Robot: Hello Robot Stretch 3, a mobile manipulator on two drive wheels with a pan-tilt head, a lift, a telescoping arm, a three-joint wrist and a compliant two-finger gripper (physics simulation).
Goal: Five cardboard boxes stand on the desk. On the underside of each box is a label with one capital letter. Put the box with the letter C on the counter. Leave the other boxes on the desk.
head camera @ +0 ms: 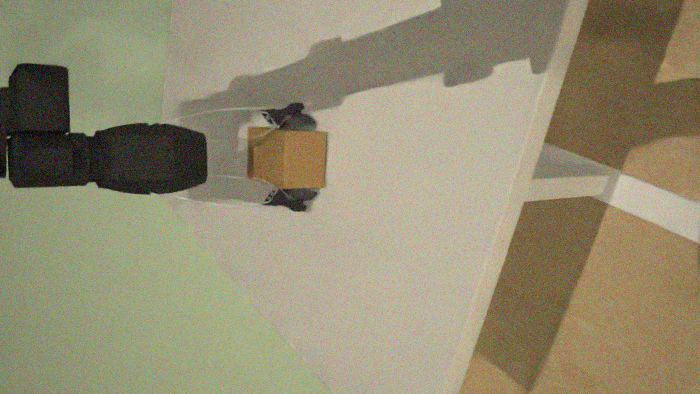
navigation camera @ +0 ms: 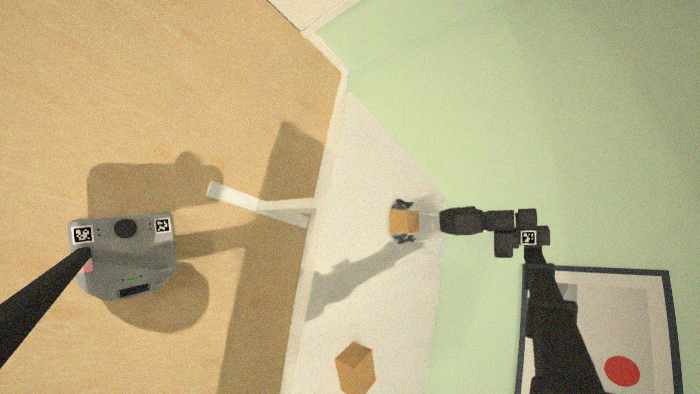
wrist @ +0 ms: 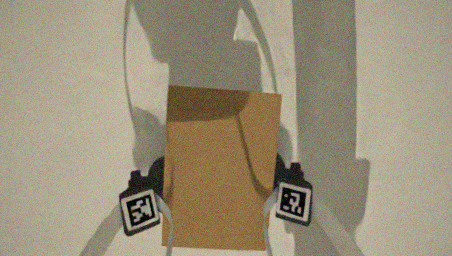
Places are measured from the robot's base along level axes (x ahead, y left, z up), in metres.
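Where they show: gripper, between the fingertips: (head camera: 313, 157) (navigation camera: 393, 221) (wrist: 216, 171); robot's base, origin of its link: (navigation camera: 125, 227).
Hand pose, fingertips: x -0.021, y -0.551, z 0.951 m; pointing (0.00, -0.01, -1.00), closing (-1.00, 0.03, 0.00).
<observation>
Each offset is from my fingertips to the top centre of the thing. Level surfaces: height alone.
A brown cardboard box {dx -0.002, dy -0.016, dz +0.055 m} (head camera: 306, 167) (navigation camera: 401, 225) (wrist: 215, 145) is between the two fingertips of my gripper (head camera: 298, 157) (navigation camera: 404, 221) (wrist: 216, 171). The gripper is shut on it, with a dark pad against each side. The box is over the white desk {dz +0.000 m} (head camera: 400, 240) (navigation camera: 370, 150) (wrist: 405, 90); its exact height above the top is hard to tell. No letter shows on its visible faces, and its underside is hidden. A second cardboard box {dx -0.285, dy +0.236, dz +0.050 m} (navigation camera: 356, 372) stands on the desk at the bottom of the navigation view. The counter does not show.
A green wall (head camera: 100, 280) (navigation camera: 475, 100) runs behind the desk. A framed picture (navigation camera: 670, 310) with a red disc hangs beside my arm. A white desk leg (head camera: 575, 186) (navigation camera: 287, 206) stands under the front edge. My grey base (navigation camera: 125, 255) is on the wooden floor {dz -0.950 m} (navigation camera: 150, 75).
</observation>
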